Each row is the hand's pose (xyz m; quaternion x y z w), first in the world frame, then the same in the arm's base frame.
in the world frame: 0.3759 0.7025 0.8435 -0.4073 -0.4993 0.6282 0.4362
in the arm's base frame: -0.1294 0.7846 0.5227 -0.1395 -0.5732 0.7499 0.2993
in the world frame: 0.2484 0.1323 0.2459 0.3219 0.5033 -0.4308 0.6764
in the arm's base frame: -0.0592 0.2575 -0.1220 0.1327 0.6723 -0.2163 0.6954
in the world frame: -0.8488 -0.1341 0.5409 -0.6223 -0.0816 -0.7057 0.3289
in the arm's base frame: -0.7017 -0.6039 0.3331 -0.6304 -0.1941 -0.4978 0.5630
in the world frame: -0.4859 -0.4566 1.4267 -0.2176 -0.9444 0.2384 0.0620
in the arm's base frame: -0.0131 -0.6694 1.0692 0.1114 -0.9619 0.2254 0.1072
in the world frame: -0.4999 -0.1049 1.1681 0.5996 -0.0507 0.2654 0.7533
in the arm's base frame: -0.2861 -0.3875 0.8776 0.6480 0.2096 0.4062 0.6091
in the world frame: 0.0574 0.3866 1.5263 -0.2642 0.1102 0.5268 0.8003
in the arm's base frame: -0.0329 0.3306 1.1950 -0.1838 0.0933 0.7762 0.5959
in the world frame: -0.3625 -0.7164 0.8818 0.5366 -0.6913 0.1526 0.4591
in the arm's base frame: 0.0940 -0.7990 0.4765 0.7557 -0.4438 0.1881 0.4434
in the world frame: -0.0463 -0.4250 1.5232 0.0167 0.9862 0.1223 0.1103
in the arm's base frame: 0.3401 -0.3890 1.0828 0.2635 -0.9439 -0.1930 0.0492
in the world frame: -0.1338 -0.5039 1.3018 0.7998 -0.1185 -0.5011 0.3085
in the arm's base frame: 0.2601 -0.5003 0.8728 0.7471 0.1899 -0.4792 0.4197
